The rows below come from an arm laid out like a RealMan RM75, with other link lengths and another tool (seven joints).
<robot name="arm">
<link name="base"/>
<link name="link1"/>
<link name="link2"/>
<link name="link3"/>
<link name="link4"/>
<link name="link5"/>
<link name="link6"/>
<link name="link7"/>
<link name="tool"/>
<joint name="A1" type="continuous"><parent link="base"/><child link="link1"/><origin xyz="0.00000 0.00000 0.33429"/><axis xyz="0 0 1"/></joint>
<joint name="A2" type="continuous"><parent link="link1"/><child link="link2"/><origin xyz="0.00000 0.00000 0.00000"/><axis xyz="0 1 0"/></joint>
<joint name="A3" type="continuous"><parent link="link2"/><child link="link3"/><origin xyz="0.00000 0.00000 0.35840"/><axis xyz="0 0 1"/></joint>
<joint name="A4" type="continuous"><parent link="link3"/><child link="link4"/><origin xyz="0.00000 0.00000 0.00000"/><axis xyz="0 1 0"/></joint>
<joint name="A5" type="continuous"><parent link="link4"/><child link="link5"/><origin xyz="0.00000 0.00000 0.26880"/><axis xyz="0 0 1"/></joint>
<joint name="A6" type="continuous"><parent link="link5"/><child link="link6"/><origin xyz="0.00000 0.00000 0.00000"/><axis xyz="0 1 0"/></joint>
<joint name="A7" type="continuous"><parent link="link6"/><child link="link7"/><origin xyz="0.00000 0.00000 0.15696"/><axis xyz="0 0 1"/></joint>
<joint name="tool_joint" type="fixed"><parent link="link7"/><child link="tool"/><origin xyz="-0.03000 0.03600 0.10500" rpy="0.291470 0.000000 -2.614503"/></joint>
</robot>
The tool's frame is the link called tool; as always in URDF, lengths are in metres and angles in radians. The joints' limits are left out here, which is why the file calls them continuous.
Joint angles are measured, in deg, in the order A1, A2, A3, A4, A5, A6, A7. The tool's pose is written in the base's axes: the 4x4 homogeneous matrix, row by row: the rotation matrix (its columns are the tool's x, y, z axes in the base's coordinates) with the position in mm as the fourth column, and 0 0 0 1 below. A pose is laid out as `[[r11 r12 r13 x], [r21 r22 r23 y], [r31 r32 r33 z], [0 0 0 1]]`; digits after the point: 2 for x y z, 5 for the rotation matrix.
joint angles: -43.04, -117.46, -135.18, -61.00, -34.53, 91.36, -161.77
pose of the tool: [[-0.66452 -0.74450 0.06425 -271.37], [-0.73805 0.66736 0.09960 510.82], [-0.11703 0.01876 -0.99295 -5.76], [0 0 0 1]]
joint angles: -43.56, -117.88, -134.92, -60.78, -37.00, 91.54, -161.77
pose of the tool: [[-0.67513 -0.72935 0.11069 -253.94], [-0.72430 0.68383 0.08817 510.84], [-0.14000 -0.02065 -0.98994 -11.51], [0 0 0 1]]
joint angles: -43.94, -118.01, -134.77, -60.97, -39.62, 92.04, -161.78
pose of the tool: [[-0.68555 -0.71123 0.15547 -237.31], [-0.70892 0.70076 0.07975 510.83], [-0.16567 -0.05555 -0.98462 -12.29], [0 0 0 1]]
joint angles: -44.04, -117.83, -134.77, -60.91, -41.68, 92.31, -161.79
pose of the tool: [[-0.68844 -0.70041 0.18833 -227.86], [-0.70055 0.70939 0.07744 511.22], [-0.18785 -0.07862 -0.97905 -10.31], [0 0 0 1]]
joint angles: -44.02, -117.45, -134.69, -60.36, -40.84, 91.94, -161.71
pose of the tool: [[-0.68536 -0.70805 0.17016 -234.96], [-0.70639 0.70319 0.08089 512.72], [-0.17692 -0.06476 -0.98209 -9.25], [0 0 0 1]]
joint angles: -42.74, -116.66, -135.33, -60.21, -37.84, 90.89, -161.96
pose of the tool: [[-0.65869 -0.74381 0.11344 -264.52], [-0.73484 0.66835 0.11543 514.83], [-0.16168 -0.00733 -0.98682 -0.38], [0 0 0 1]]
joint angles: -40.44, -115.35, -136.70, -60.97, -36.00, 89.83, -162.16
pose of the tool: [[-0.62394 -0.77861 0.06687 -298.77], [-0.76101 0.62482 0.17455 516.28], [-0.17768 0.05802 -0.98238 20.45], [0 0 0 1]]
